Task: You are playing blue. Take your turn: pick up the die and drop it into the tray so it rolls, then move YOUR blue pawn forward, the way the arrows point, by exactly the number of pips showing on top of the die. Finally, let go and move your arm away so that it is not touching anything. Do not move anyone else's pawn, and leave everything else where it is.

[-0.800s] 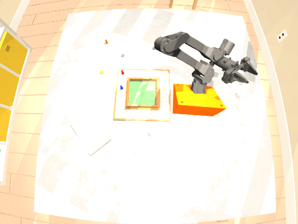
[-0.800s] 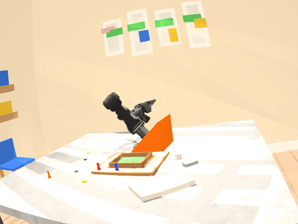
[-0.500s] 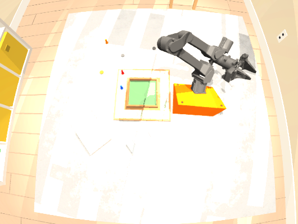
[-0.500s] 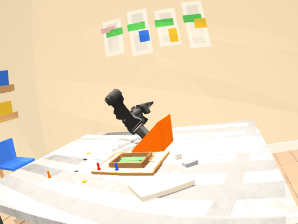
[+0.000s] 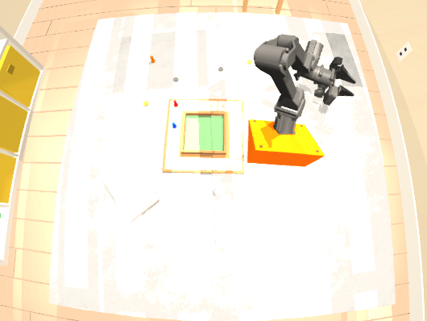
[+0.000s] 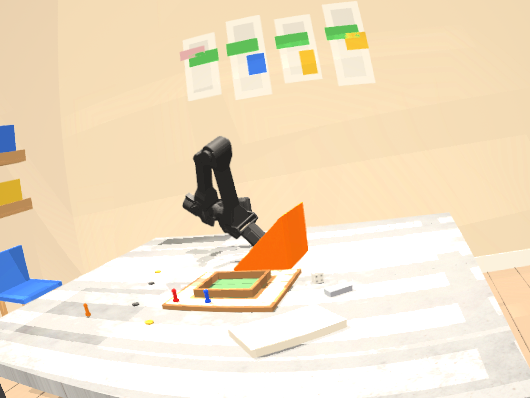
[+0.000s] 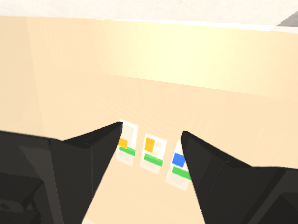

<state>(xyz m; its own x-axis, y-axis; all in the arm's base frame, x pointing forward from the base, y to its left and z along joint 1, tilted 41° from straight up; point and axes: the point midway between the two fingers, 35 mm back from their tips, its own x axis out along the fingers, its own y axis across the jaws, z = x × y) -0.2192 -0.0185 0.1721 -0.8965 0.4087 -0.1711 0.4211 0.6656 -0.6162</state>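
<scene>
My gripper tip is 64 cm short of the red pawn, 12 cm above it and 3 cm to the left of it. Round my gripper tip: white die: 51 cm ahead, 30 cm to the left, 14 cm below; then green tray: 54 cm ahead, 14 cm below, 9 cm to the left; then blue pawn: 65 cm ahead, 12 cm below, 6 cm to the left.
</scene>
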